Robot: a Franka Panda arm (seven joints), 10 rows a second.
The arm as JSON. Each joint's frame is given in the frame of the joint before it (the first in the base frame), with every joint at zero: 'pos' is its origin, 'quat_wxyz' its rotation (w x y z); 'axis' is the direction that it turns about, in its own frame. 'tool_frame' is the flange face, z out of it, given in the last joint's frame.
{
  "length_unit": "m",
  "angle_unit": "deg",
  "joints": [
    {
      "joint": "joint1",
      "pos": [
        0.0,
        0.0,
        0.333
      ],
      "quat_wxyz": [
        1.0,
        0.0,
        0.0,
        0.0
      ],
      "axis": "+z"
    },
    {
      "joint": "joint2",
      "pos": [
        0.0,
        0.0,
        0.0
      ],
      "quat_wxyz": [
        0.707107,
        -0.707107,
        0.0,
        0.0
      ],
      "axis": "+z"
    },
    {
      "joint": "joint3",
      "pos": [
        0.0,
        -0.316,
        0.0
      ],
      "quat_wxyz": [
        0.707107,
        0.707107,
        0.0,
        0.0
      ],
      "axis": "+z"
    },
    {
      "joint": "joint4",
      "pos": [
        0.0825,
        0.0,
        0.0
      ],
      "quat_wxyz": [
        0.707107,
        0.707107,
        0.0,
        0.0
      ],
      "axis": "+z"
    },
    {
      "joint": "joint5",
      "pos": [
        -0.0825,
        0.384,
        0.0
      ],
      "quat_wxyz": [
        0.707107,
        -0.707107,
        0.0,
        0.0
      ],
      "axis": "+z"
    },
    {
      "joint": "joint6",
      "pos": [
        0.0,
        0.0,
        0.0
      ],
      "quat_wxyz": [
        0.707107,
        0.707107,
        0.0,
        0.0
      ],
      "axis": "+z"
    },
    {
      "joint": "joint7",
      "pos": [
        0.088,
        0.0,
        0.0
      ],
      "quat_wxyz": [
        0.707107,
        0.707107,
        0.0,
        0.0
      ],
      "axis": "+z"
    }
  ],
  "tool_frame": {
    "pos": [
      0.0,
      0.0,
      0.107
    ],
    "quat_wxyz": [
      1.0,
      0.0,
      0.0,
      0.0
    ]
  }
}
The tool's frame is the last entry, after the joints.
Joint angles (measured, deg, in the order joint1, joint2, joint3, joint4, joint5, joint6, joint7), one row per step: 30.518 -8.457 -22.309 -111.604 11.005 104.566 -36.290; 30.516 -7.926 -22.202 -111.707 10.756 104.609 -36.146; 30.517 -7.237 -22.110 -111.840 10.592 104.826 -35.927; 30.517 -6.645 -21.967 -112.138 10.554 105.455 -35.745; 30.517 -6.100 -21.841 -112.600 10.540 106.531 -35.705; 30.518 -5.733 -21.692 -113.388 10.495 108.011 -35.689; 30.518 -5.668 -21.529 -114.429 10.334 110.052 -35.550; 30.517 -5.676 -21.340 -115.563 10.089 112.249 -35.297; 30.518 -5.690 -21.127 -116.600 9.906 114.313 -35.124; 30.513 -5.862 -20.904 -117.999 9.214 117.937 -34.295; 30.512 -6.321 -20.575 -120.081 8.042 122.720 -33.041; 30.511 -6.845 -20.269 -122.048 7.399 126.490 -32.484; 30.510 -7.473 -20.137 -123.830 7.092 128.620 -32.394; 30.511 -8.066 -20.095 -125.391 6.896 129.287 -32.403
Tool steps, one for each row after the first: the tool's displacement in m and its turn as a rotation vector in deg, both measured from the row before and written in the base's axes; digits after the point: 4 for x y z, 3 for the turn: 0.0014 0.0016 -0.0053 -0.535 0.505 0.020; 0.0021 0.0018 -0.0067 -0.522 0.532 -0.122; 0.0020 0.0022 -0.0066 -0.342 0.219 -0.151; 0.0023 0.0019 -0.0069 -0.269 -0.120 -0.123; 0.0016 0.0017 -0.0075 -0.222 -0.357 -0.136; 0.0010 0.0010 -0.0062 -0.167 -0.909 -0.307; 0.0007 0.0010 -0.0061 -0.208 -1.027 -0.382; 0.0005 0.0013 -0.0053 -0.142 -1.009 -0.262; 0.0017 0.0004 -0.0044 -0.387 -2.274 -0.974; 0.0004 0.0005 -0.0055 -0.564 -3.012 -1.195; -0.0017 0.0010 -0.0053 -0.156 -2.243 -0.499; -0.0039 -0.0003 -0.0057 -0.008 -0.926 -0.077; -0.0054 -0.0008 -0.0069 -0.078 0.328 0.111
